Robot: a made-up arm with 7 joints.
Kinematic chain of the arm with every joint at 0, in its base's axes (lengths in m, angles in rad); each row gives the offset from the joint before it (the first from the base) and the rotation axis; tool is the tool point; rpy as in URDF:
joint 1: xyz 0 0 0.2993 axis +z
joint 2: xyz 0 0 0 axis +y
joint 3: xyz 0 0 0.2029 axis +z
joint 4: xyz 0.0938 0 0 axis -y
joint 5: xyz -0.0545 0 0.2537 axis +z
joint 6: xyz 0 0 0 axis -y
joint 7: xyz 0.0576 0 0 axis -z
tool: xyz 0 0 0 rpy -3.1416 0 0
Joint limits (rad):
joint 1: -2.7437..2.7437
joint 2: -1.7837..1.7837
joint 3: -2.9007..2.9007
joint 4: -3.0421..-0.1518
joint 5: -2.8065..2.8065
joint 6: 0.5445..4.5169
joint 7: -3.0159..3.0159
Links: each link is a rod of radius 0.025 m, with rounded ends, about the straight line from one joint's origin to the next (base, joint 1, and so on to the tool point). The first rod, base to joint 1, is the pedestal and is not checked.
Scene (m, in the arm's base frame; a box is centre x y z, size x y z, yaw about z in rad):
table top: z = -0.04
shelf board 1: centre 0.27 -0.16 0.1 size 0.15 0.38 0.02 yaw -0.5
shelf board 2: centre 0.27 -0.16 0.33 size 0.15 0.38 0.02 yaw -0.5
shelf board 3: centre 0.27 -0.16 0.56 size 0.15 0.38 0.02 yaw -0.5
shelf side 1: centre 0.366 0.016 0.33 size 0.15 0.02 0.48 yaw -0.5
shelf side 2: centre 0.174 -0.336 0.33 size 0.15 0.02 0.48 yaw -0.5
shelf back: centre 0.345 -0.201 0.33 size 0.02 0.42 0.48 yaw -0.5
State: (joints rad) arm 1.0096 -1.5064 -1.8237 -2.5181 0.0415 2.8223 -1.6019
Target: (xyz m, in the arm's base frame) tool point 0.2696 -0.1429 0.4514
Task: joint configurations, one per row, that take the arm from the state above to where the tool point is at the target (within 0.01 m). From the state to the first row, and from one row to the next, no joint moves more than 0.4 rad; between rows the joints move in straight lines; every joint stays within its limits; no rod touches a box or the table.
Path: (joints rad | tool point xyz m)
1: 0.8099 -1.5290 -1.9380 -2.6229 -0.0886 3.1417 -1.7089 | 0.1861 -0.2359 0.1920
2: 0.6101 -1.5517 -2.0524 -2.7277 -0.2187 3.4611 -1.8158 | 0.1221 -0.2321 0.1773
3: 0.4104 -1.5743 -2.1667 -2.8325 -0.3489 3.7805 -1.9228 | 0.0660 -0.2101 0.1698
4: 0.2106 -1.5969 -2.2810 -2.9373 -0.4790 4.0999 -2.0298 | 0.0227 -0.1742 0.1684
5: 0.0109 -1.6196 -2.3953 -3.0421 -0.6091 4.4193 -2.1367 | -0.0045 -0.1302 0.1722
6: 0.2507 -1.6170 -2.0395 -3.0421 -0.7132 4.1781 -2.0030 | 0.0402 -0.1740 0.2302
7: 0.4905 -1.6143 -1.6836 -3.0421 -0.8173 3.9369 -1.8693 | 0.0937 -0.1752 0.3064
8: 0.7303 -1.6117 -1.3278 -3.0421 -0.9215 3.6957 -1.7356 | 0.1286 -0.1324 0.3856
9: 0.9702 -1.6091 -0.9719 -3.0421 -1.0256 3.4544 -1.6019 | 0.1244 -0.0636 0.4514
10: 1.0260 -1.5413 -1.0252 -2.8732 -0.7070 3.2412 -1.6019 | 0.1770 -0.0897 0.4626
11: 1.0817 -1.4735 -1.0784 -2.7042 -0.3884 3.0279 -1.6019 | 0.2268 -0.1173 0.4613
12: 1.1375 -1.4057 -1.1317 -2.5353 -0.0698 2.8147 -1.6019 | 0.2696 -0.1429 0.4514

